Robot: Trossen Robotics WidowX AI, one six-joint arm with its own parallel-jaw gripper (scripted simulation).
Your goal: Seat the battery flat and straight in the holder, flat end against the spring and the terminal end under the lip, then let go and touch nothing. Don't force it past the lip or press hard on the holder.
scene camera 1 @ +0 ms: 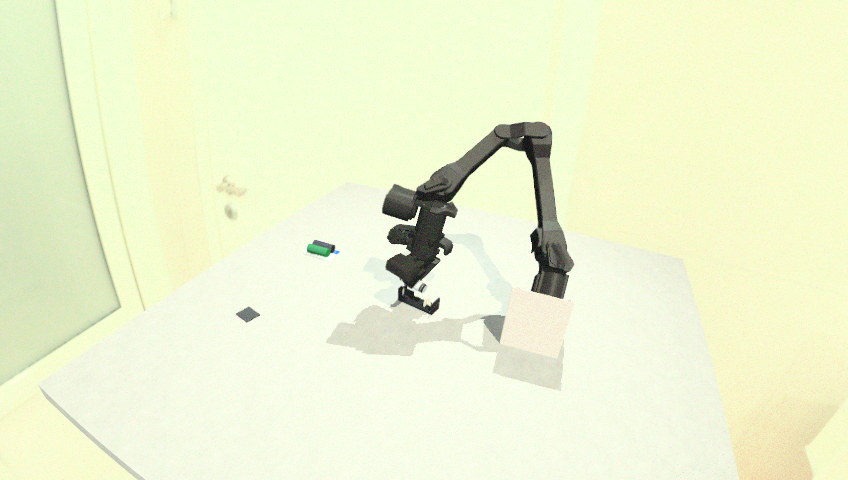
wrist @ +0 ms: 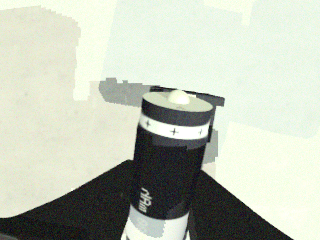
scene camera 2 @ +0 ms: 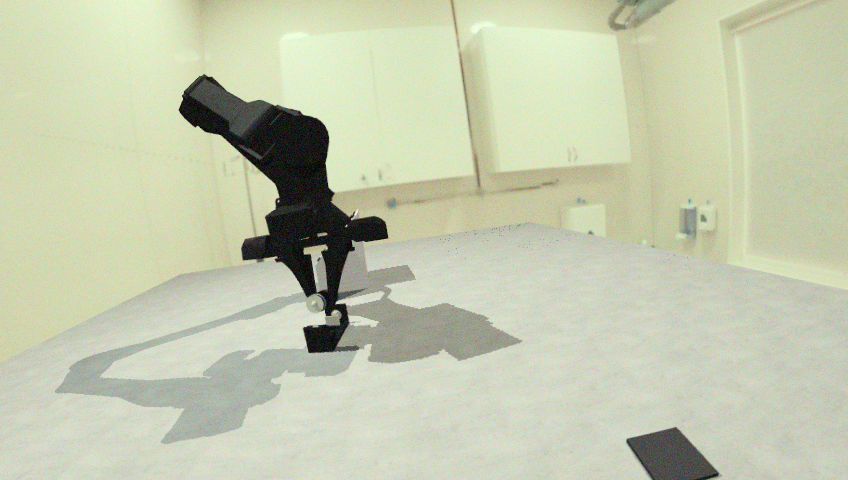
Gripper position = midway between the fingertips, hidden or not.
Observation:
My gripper [scene camera 2: 324, 306] holds a battery.
My gripper shows as well in scene camera 1 [scene camera 1: 413, 285] and in the wrist view [wrist: 163, 175].

